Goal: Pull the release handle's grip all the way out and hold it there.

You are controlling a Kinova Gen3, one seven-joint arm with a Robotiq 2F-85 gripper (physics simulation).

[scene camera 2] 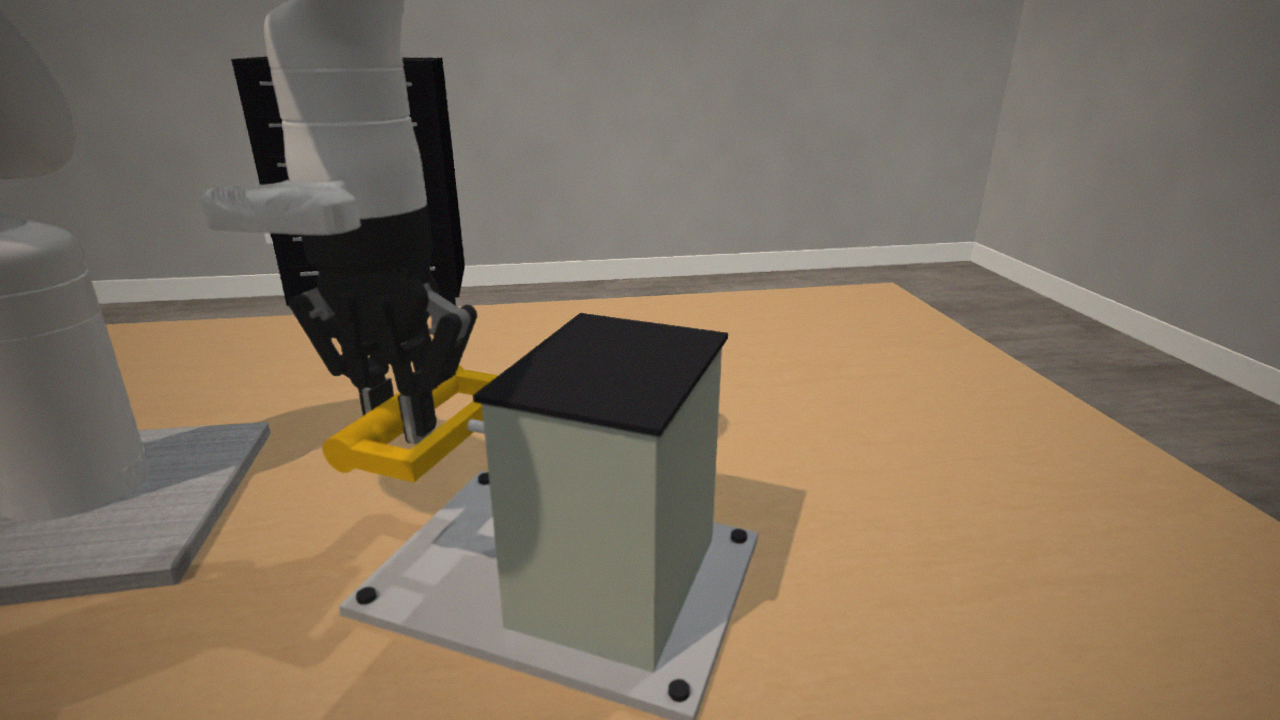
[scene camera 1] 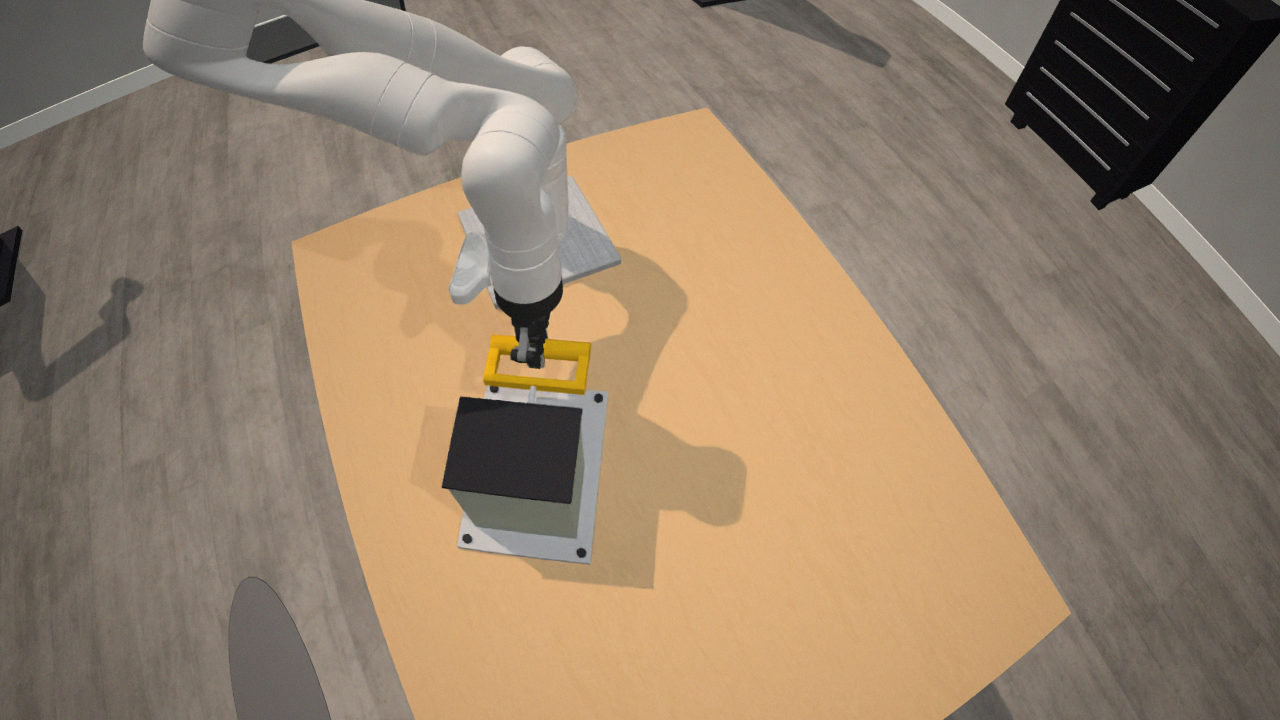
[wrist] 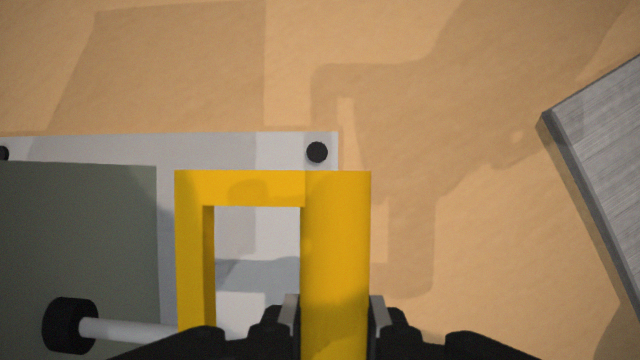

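Observation:
The release handle is a yellow frame (scene camera 1: 583, 367) (scene camera 2: 384, 456) (wrist: 192, 250) with a thick round grip bar (scene camera 1: 568, 346) (scene camera 2: 341, 452) (wrist: 335, 240) on its side away from the box. A pale rod (scene camera 1: 533, 394) (scene camera 2: 477, 426) (wrist: 130, 330) joins it to a black collar (wrist: 70, 325) on the grey-green box (scene camera 1: 514, 447) (scene camera 2: 581, 528) (wrist: 80, 225). A stretch of rod shows between frame and box. My gripper (scene camera 1: 528, 358) (scene camera 2: 393, 416) (wrist: 333, 318) points down and is shut on the grip bar, one finger inside the frame and one outside. The fingertips are partly hidden in the scene views.
The box stands on a light grey plate (scene camera 1: 594, 465) (scene camera 2: 429, 573) (wrist: 285, 150) with black bolts, on the orange table top (scene camera 1: 805, 447) (scene camera 2: 895, 447). The arm's grey mounting slab (scene camera 1: 590, 237) (scene camera 2: 89, 555) (wrist: 600, 140) is near the handle's outer side. A black cabinet (scene camera 1: 1100, 89) (scene camera 2: 438, 179) stands beyond the table.

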